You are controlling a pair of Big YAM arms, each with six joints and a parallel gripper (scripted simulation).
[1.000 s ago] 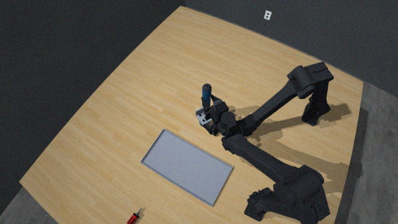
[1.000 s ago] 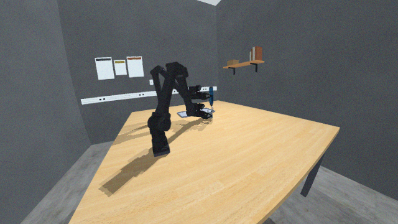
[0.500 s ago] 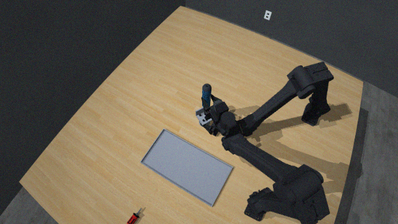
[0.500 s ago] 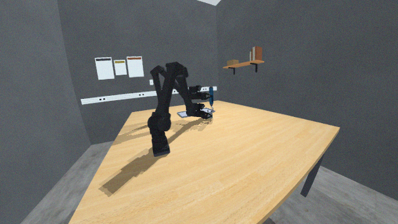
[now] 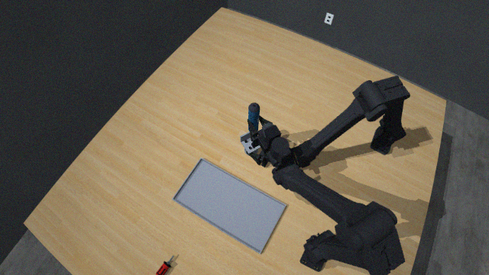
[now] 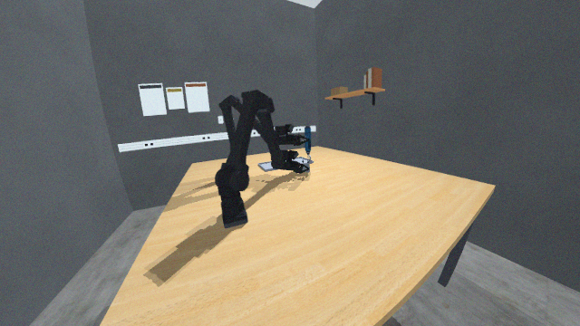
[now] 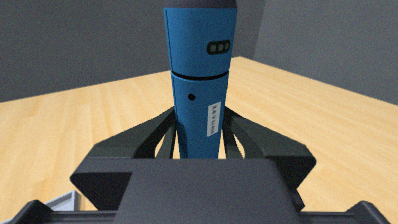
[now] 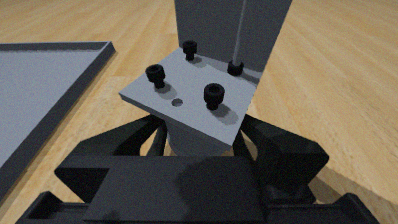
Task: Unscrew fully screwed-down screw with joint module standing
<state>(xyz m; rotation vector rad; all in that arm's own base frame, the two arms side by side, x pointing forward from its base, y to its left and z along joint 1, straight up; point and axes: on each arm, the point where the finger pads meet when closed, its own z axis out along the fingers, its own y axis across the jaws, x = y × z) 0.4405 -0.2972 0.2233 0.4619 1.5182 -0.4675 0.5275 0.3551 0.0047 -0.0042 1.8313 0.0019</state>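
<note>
The joint module is 1 cm above my right hand. Also, from my right hand: grey bracket 5 cm above; grey tray 25 cm to the left, 8 cm behind, 2 cm below.
</note>
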